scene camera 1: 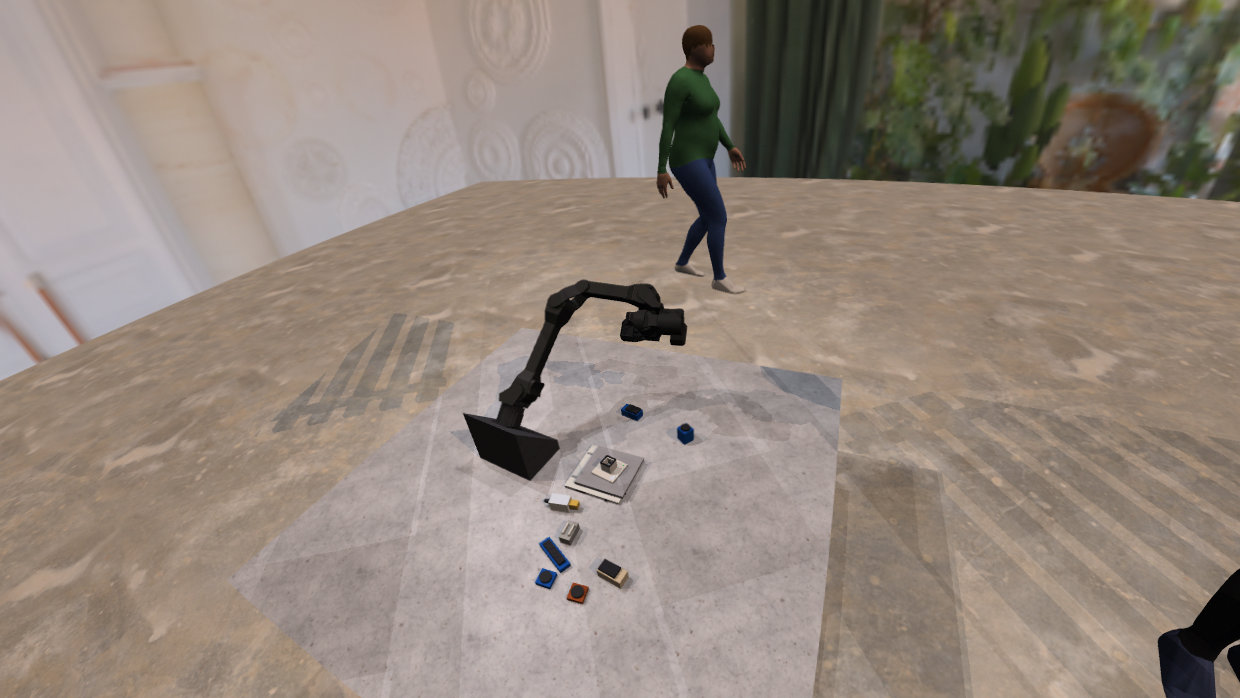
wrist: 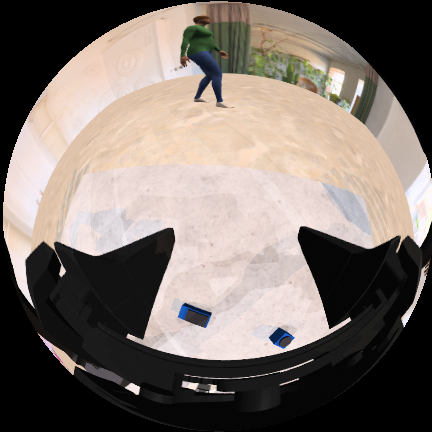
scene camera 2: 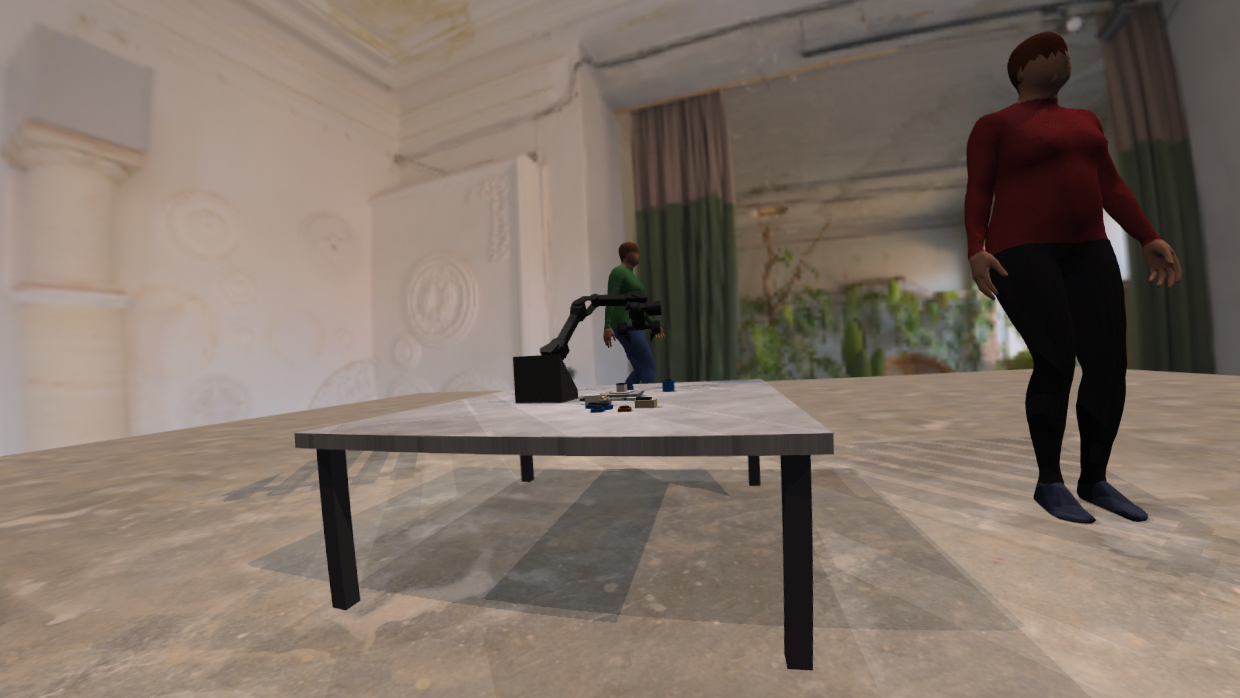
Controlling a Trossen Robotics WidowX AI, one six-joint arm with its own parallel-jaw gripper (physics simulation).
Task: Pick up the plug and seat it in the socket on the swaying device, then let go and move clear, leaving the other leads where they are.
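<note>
A small white block with a yellow end and a dark stub point(scene camera 1: 561, 502), which looks like the plug, lies on the table beside the swaying device. The device is a grey plate point(scene camera 1: 588, 479) on a pale base. On its top, a small dark-rimmed box point(scene camera 1: 608, 463), apparently the socket, sits on a white square. The box also shows in scene camera 2 point(scene camera 2: 621, 387). My gripper point(scene camera 1: 655, 336) point(scene camera 2: 639, 330) point(wrist: 238, 233) is open and empty, high above the table and beyond the device. Which pieces are the other leads is too small to tell.
A blue block point(scene camera 1: 631, 411) point(wrist: 195, 315) and a blue cube point(scene camera 1: 685, 433) point(wrist: 281, 338) lie beyond the device. A grey block point(scene camera 1: 568, 532), a long blue piece point(scene camera 1: 554, 554), a blue square point(scene camera 1: 545, 578), an orange square point(scene camera 1: 577, 593) and a tan block point(scene camera 1: 612, 573) lie nearer. Two people stand off the table.
</note>
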